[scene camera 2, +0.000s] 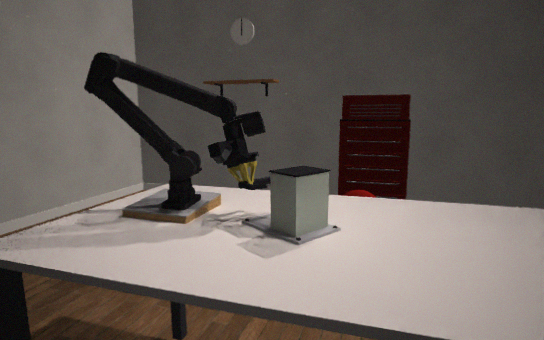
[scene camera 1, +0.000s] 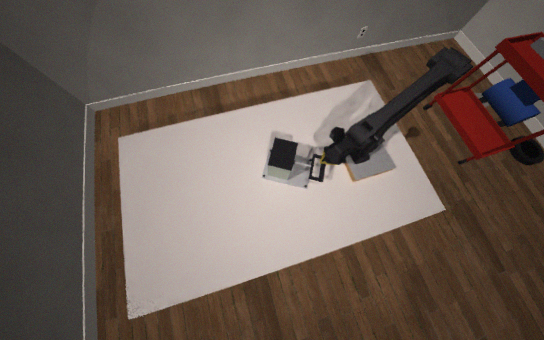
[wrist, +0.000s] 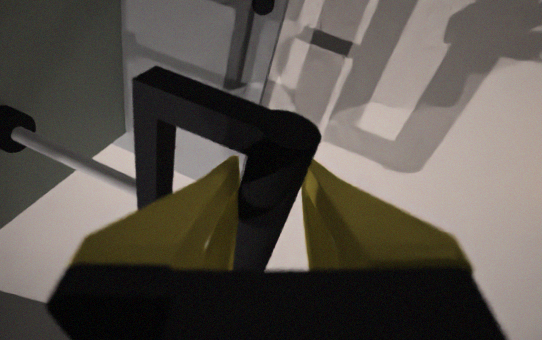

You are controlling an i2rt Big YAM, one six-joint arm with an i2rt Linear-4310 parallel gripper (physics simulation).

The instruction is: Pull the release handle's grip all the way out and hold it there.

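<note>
The release handle (scene camera 1: 316, 179) (scene camera 2: 257, 183) (wrist: 205, 97) is a black rectangular loop with a thick, rounded outer grip bar. It stands out from the pale green box (scene camera 1: 281, 172) (scene camera 2: 300, 202) (wrist: 60, 65) on a thin grey rod (wrist: 75, 157), with a stretch of rod exposed between box and loop. My gripper (scene camera 1: 324, 158) (scene camera 2: 245, 183) (wrist: 270, 169) is shut on the outer grip bar, with one yellow finger inside the loop and one outside. The lower part of the bar is hidden behind the gripper body in the wrist view.
The box has a black top and stands on a grey base plate (scene camera 2: 320, 234) (wrist: 180, 30) with dark bolts, on the white table (scene camera 1: 200, 215) (scene camera 2: 400, 270). The arm's wood-edged base board (scene camera 1: 375, 167) (scene camera 2: 200, 212) is beside it. A red cart (scene camera 1: 470, 120) stands beyond the table.
</note>
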